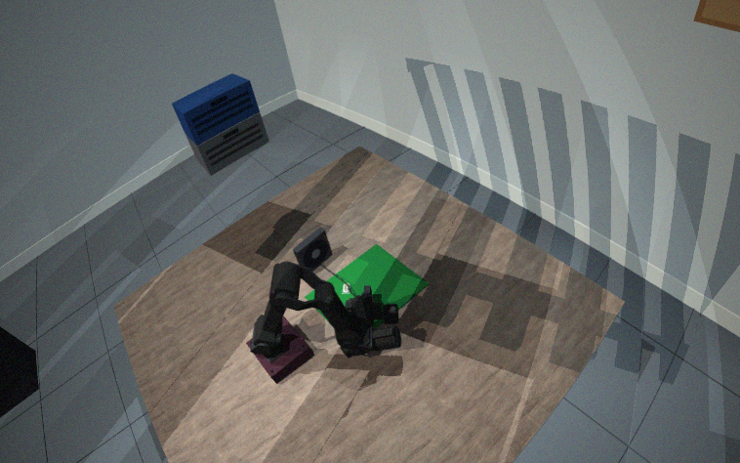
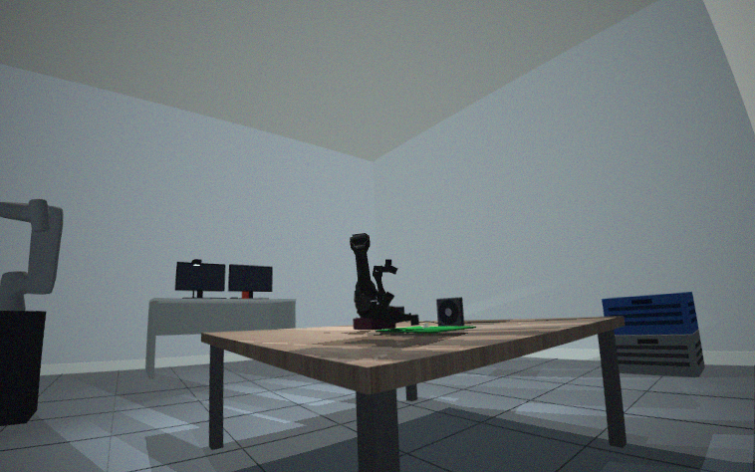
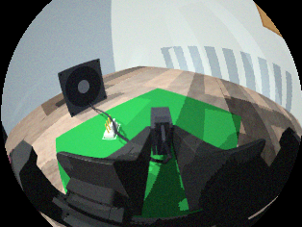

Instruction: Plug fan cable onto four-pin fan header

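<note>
Right now the green board is 60 mm below my gripper tip, 40 mm to the left of it and 20 mm ahead of it. Round my gripper tip: black fan 240 mm to the left, 10 mm behind, 10 mm above; then black plug 10 mm below.
</note>
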